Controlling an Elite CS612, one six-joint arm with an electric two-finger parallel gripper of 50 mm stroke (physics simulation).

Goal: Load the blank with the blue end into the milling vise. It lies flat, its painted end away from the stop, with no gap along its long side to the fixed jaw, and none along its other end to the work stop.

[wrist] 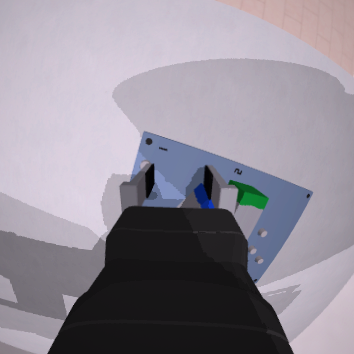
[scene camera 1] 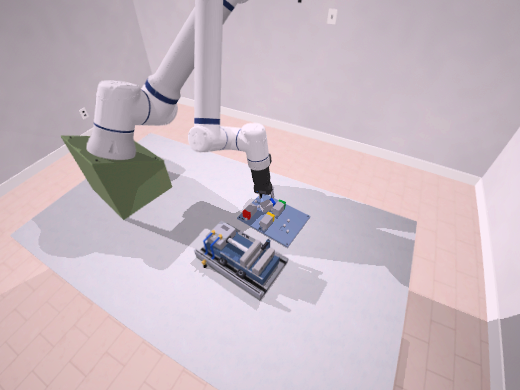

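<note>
The blank with the blue end is on the blue board, among the other blanks. In the wrist view its blue end shows beside the inner side of the right finger, and the gripper body hides most of its grey part. My gripper is open with nothing between its fingers, above the board at this blank. The height gap is hard to tell. The milling vise stands in front of the board. Its two grey jaws and a small dark upright part beside them show.
A red-ended blank, a yellow-ended blank and a green-ended blank are on the board. The green one is close to the right finger. Small pegs stand on the board. Blue hoses rise at the vise's left end.
</note>
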